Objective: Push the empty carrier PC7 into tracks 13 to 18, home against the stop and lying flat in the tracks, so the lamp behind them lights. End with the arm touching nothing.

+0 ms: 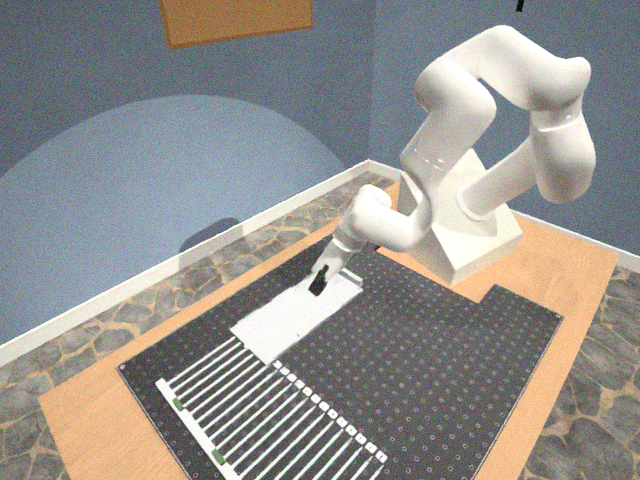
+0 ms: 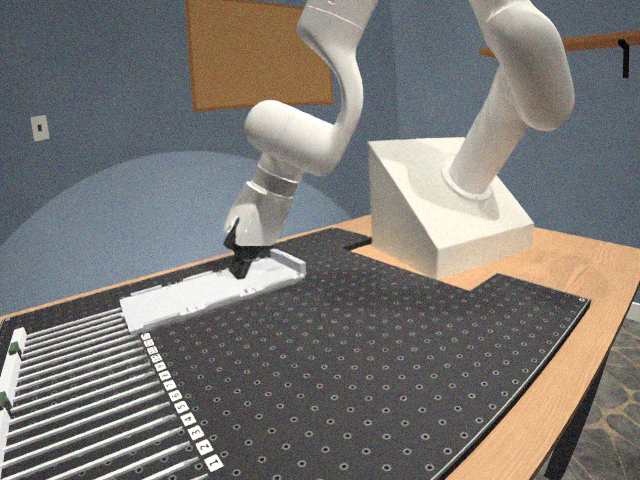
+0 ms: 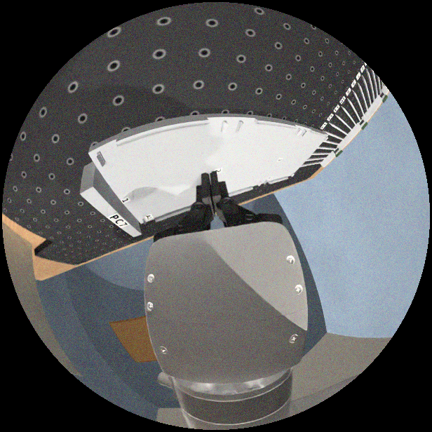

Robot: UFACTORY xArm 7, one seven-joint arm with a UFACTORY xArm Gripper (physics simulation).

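Seen in the pictures: gripper, fingertip midpoint: (image 1: 313, 292) (image 2: 236, 275); arm's base at its link origin: (image 1: 473, 201) (image 2: 465, 181).
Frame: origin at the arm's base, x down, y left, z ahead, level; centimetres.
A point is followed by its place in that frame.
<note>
The white carrier PC7 (image 1: 289, 322) @[y -8.8, x 12.4, z 59.1 cm] (image 2: 175, 298) @[y -10.3, x 12.4, z 60.9 cm] (image 3: 165, 162) lies on the dark board, its raised labelled end wall toward the robot base. Its front end reaches the mouths of the far-side tracks (image 1: 206, 360) @[y -12.9, x 13.4, z 78.4 cm] (image 2: 72, 322) @[y -13.3, x 13.1, z 79.3 cm] and hides the number labels there. A long stretch of track shows between it and the white stop bar (image 1: 199, 428) @[y 0.8, x 11.9, z 86.4 cm] (image 2: 12, 356) @[y -3.9, x 11.9, z 87.3 cm]. It looks about flat; whether it is seated in the tracks cannot be told. My gripper (image 1: 316, 293) @[y -12.2, x 11.9, z 48.9 cm] (image 2: 240, 276) @[y -12.2, x 11.9, z 48.9 cm] (image 3: 210, 181) is shut and empty, fingertips down at the carrier's floor, ahead of the end wall. Contact is not clear.
Dark green blocks (image 1: 178, 404) @[y -5.7, x 11.3, z 87.4 cm] (image 2: 14, 348) @[y -5.0, x 11.3, z 87.0 cm] sit on the stop bar. Number labels (image 1: 333, 413) @[y 13.7, x 13.4, z 65.9 cm] (image 2: 180, 407) @[y 16.0, x 13.4, z 66.0 cm] run along the mouths of the nearer tracks. The perforated black board (image 1: 413, 361) @[y 16.5, x 13.5, z 45.7 cm] (image 2: 361, 372) @[y 21.6, x 13.5, z 46.6 cm] lies on a wooden table (image 1: 568, 279) @[y 28.7, x 14.8, z -7.1 cm] (image 2: 558, 392) @[y 38.4, x 14.7, z 32.0 cm]. The robot's pale base block (image 1: 465, 253) @[y 7.4, x 7.2, z 13.4 cm] (image 2: 439, 227) @[y 5.6, x 6.1, z 15.7 cm] stands behind.
</note>
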